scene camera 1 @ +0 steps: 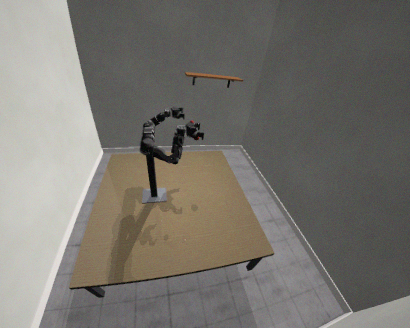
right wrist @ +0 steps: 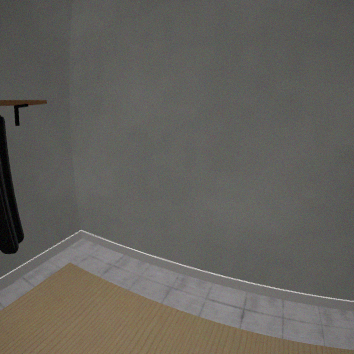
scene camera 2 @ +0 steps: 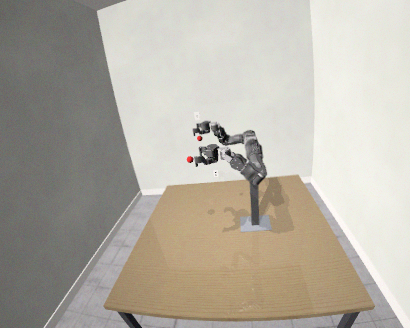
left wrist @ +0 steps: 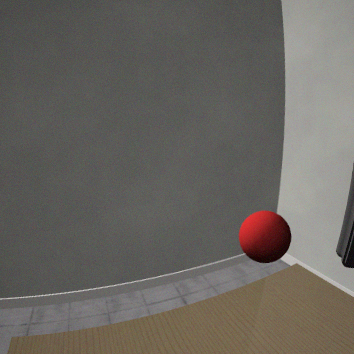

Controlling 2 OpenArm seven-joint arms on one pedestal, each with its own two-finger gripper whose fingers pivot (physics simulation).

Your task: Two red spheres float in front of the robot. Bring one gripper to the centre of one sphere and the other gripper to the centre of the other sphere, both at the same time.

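One red sphere (scene camera 1: pixel 192 122) (scene camera 2: pixel 189 159) floats just beyond my left gripper (scene camera 1: pixel 182 113) (scene camera 2: pixel 199 155), which is open and empty. In scene camera 2 this sphere is left of the lower finger. A red sphere (left wrist: pixel 265 236) also shows large in the left wrist view, lower right, left of a dark finger. The other red sphere (scene camera 1: pixel 198 138) (scene camera 2: pixel 199 138) is close to my right gripper (scene camera 1: pixel 200 130) (scene camera 2: pixel 196 129), open and empty. It shows just below that gripper in both scene views, partly hidden by a finger in scene camera 1. No sphere shows in the right wrist view.
The two forearms are bent, with the grippers near each other in scene camera 1. The pedestal (scene camera 1: pixel 152 175) (scene camera 2: pixel 254 205) stands on the wooden table (scene camera 1: pixel 215 220) (scene camera 2: pixel 200 280), well below the grippers. An orange shelf (scene camera 1: pixel 214 76) (right wrist: pixel 30 102) is on the dark wall.
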